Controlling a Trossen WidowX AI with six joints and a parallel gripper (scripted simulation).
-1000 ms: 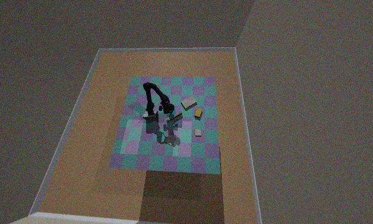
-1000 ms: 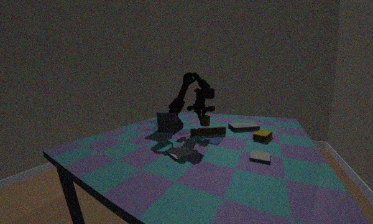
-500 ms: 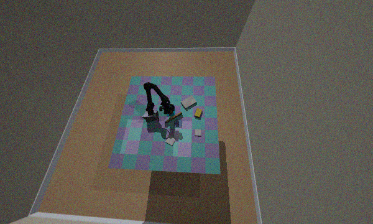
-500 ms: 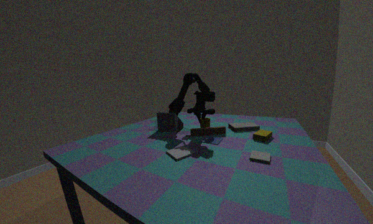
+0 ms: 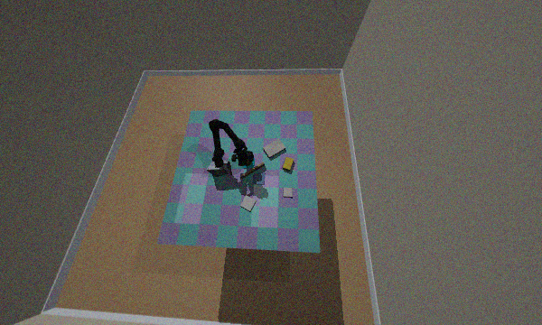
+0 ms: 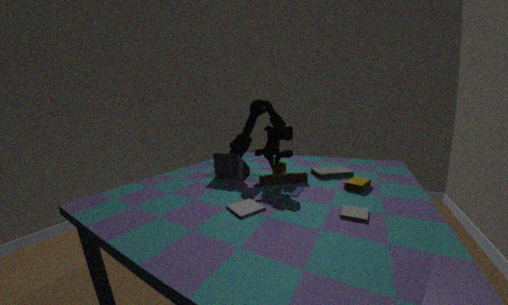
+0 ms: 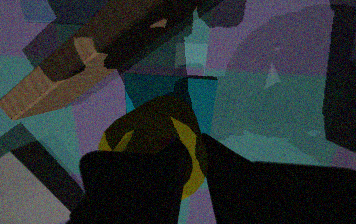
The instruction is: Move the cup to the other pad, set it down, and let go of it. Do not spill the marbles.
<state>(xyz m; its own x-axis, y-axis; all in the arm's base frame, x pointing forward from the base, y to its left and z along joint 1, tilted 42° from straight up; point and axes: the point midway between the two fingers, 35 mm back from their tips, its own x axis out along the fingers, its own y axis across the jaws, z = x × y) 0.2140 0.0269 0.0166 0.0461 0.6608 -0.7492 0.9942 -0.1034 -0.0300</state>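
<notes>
Now: gripper tip 50 mm above the teal pad and 30 mm short of it. Also, from my gripper tip: blue-grey pad 170 mm to the right, 110 mm ahead, 50 mm below; then grey slab 280 mm ahead, 110 mm to the left, 30 mm below; then long brown block 80 mm to the right, 70 mm ahead, 30 mm below.
</notes>
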